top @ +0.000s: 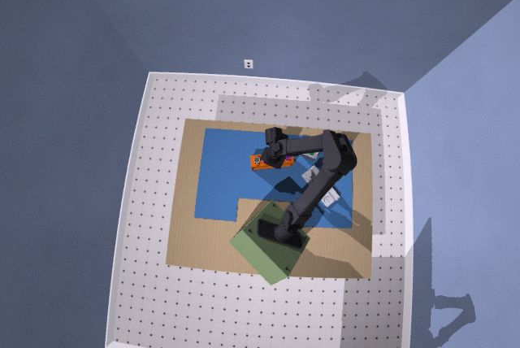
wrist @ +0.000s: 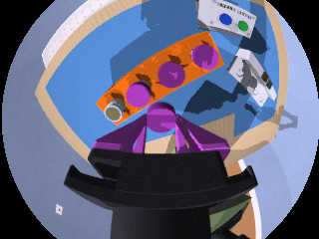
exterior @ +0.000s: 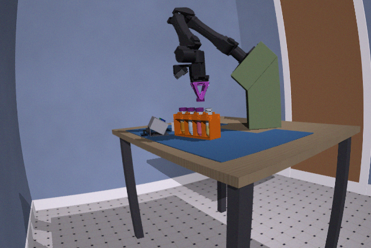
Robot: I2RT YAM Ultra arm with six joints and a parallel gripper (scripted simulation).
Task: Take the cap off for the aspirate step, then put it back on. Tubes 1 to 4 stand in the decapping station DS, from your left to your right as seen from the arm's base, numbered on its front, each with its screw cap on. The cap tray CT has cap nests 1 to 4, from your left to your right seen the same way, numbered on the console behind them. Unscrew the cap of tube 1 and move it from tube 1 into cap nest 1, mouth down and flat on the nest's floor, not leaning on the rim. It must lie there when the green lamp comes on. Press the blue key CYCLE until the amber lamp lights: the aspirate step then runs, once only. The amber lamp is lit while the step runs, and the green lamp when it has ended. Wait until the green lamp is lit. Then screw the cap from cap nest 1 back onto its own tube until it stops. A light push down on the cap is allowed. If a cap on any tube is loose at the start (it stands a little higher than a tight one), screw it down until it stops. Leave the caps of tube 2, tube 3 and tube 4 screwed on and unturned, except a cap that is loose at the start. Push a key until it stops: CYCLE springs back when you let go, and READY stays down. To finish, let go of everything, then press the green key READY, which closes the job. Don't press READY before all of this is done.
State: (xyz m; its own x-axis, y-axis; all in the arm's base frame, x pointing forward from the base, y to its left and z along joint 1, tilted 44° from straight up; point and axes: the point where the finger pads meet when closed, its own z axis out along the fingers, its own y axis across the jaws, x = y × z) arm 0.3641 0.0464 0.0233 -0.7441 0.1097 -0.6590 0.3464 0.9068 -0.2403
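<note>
Now: the blue key CYCLE 90 mm ahead of my hand, 170 mm to the right of it and 100 mm below it. Also, from my hand: green key READY: 80 mm ahead, 210 mm to the right, 100 mm below; grey key box: 100 mm ahead, 190 mm to the right, 110 mm below.
</note>
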